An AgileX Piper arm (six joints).
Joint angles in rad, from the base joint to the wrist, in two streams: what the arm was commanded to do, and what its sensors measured. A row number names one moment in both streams.
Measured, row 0:
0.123 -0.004 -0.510 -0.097 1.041 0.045
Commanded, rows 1 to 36:
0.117 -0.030 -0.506 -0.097 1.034 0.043
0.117 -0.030 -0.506 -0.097 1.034 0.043
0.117 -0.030 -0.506 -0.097 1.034 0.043
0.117 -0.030 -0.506 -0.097 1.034 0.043
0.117 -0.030 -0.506 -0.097 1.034 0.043
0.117 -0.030 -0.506 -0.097 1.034 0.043
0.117 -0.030 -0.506 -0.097 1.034 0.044
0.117 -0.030 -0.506 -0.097 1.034 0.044
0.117 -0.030 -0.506 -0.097 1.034 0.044
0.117 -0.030 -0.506 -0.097 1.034 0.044
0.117 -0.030 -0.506 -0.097 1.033 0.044
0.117 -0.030 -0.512 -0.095 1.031 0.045
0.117 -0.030 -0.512 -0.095 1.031 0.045
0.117 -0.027 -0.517 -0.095 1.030 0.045
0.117 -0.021 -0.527 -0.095 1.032 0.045
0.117 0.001 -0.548 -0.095 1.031 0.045
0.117 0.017 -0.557 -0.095 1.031 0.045
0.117 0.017 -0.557 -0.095 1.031 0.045
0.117 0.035 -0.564 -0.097 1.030 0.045
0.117 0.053 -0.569 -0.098 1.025 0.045
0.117 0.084 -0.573 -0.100 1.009 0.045
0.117 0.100 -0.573 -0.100 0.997 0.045
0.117 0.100 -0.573 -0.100 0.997 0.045
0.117 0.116 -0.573 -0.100 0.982 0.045
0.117 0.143 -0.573 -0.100 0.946 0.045
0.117 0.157 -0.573 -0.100 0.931 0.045
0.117 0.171 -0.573 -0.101 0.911 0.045
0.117 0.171 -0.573 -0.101 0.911 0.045
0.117 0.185 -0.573 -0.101 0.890 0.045
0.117 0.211 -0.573 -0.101 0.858 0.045
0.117 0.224 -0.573 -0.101 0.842 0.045
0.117 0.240 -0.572 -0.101 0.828 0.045
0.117 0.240 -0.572 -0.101 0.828 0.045
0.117 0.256 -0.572 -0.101 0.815 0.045
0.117 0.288 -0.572 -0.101 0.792 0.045
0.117 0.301 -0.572 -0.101 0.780 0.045
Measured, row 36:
0.123 0.266 -0.568 -0.098 0.830 0.047
